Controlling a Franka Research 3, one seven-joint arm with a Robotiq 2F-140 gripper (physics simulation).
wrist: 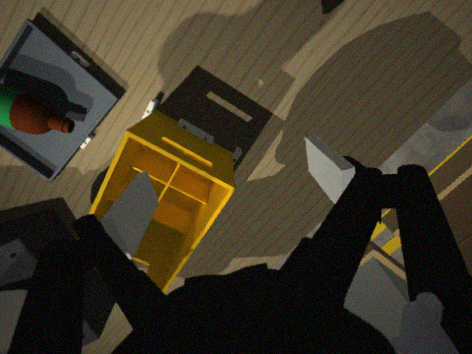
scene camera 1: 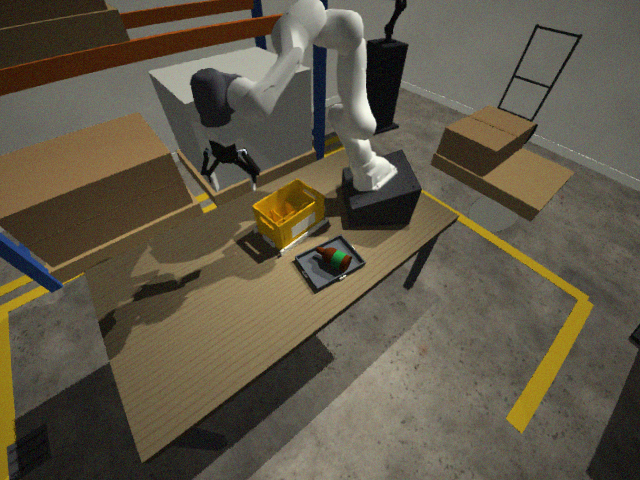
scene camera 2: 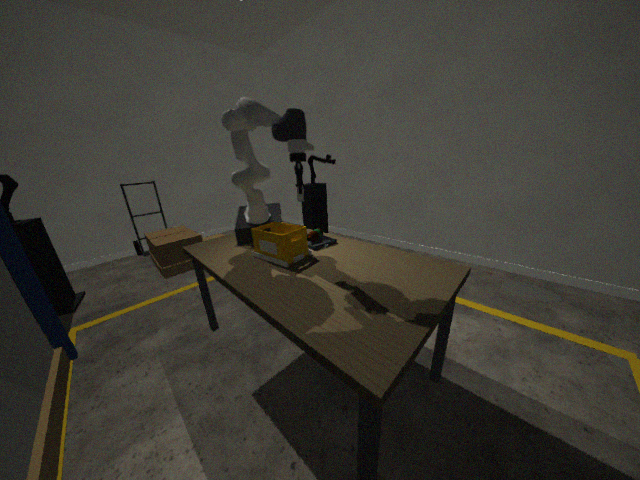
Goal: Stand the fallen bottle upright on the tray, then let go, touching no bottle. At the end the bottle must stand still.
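A brown bottle with a green band [scene camera 1: 334,258] [wrist: 31,114] lies on its side on the dark grey tray [scene camera 1: 317,284] [wrist: 103,116]. In the wrist view its neck points right, toward the crate's side, and its base is cut off by the left edge. In the second scene view the bottle [scene camera 2: 314,234] is partly hidden behind the yellow crate. My gripper [scene camera 1: 233,187] [scene camera 2: 300,197] [wrist: 228,171] is open and empty. It hangs high above the table's far side, left of the crate in the first scene view, well apart from bottle and tray.
A yellow divided crate [scene camera 1: 283,232] [scene camera 2: 279,248] [wrist: 225,200] stands on the table [scene camera 1: 206,330] [scene camera 2: 392,268] beside the tray, toward my gripper. The arm's dark base block [scene camera 1: 382,209] stands behind them. Large cardboard boxes [scene camera 1: 82,160] and a white block [scene camera 1: 258,118] stand beyond the table's far edge.
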